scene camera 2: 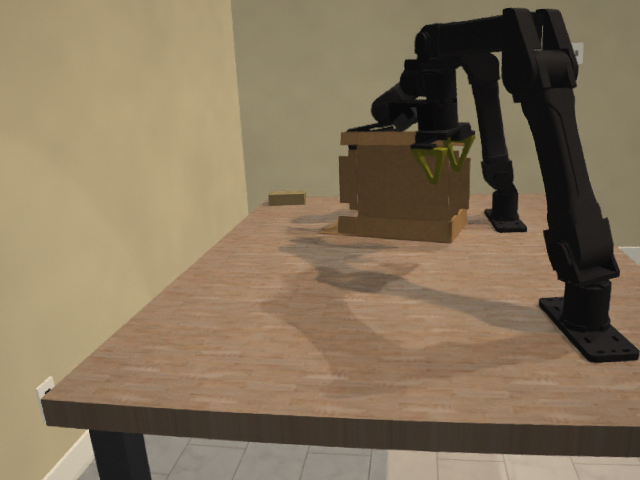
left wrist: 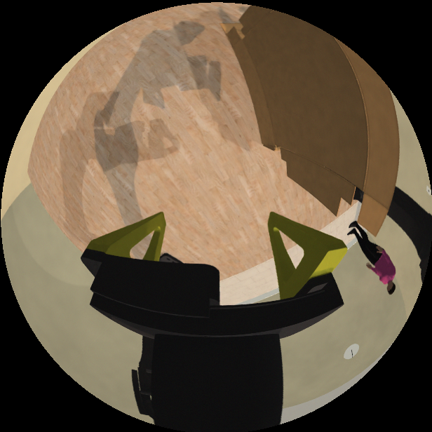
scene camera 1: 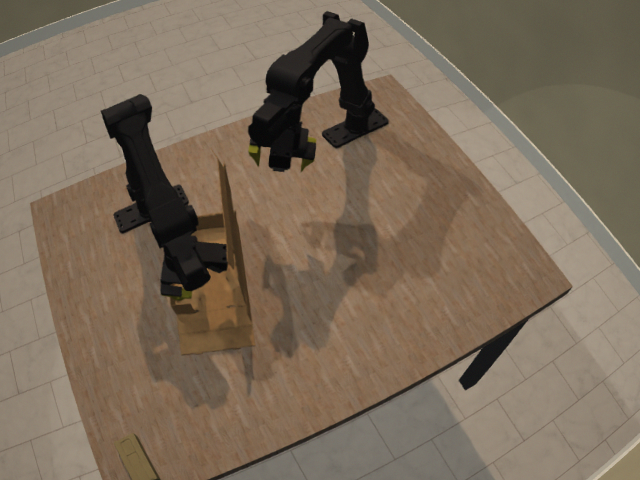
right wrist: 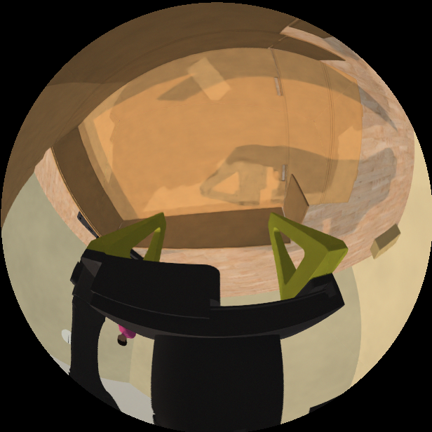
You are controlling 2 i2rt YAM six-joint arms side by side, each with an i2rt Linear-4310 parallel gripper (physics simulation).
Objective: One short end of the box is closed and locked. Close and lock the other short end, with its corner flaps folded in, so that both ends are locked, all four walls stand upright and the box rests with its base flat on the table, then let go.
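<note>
The brown cardboard box rests on the table, its tall lid panel standing up along one long side. The closed end stands at the back in scene camera 1. The other end's panel lies flat outward. One corner flap there stands at an angle beside the long wall. My right gripper is open and empty above the box. My left gripper is open and empty, on the lid panel's outer side.
A small tan block lies near the table edge, beyond the open end. The lid panel stands between the two grippers. A person in a magenta top shows in the left wrist view, off the table.
</note>
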